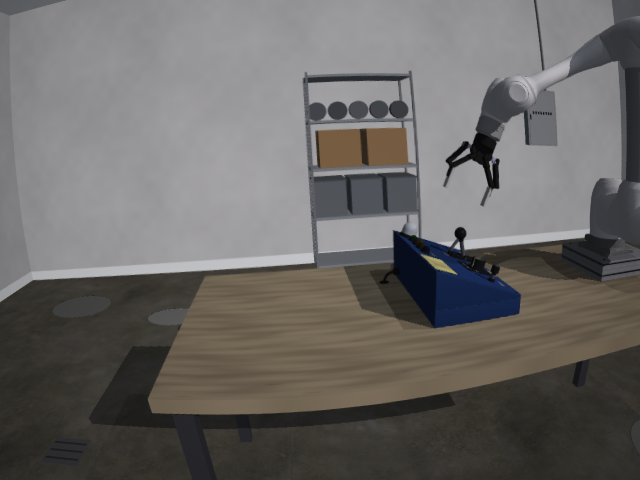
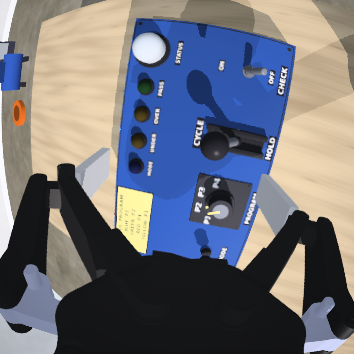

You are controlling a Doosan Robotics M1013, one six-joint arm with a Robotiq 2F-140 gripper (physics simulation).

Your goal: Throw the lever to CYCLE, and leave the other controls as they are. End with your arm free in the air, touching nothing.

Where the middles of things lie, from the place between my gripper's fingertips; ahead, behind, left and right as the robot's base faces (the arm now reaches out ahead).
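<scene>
Relative to the blue control panel (image 1: 439,279), my hand is 10 cm short of it, 5 cm to the right of it and 19 cm above it.
</scene>
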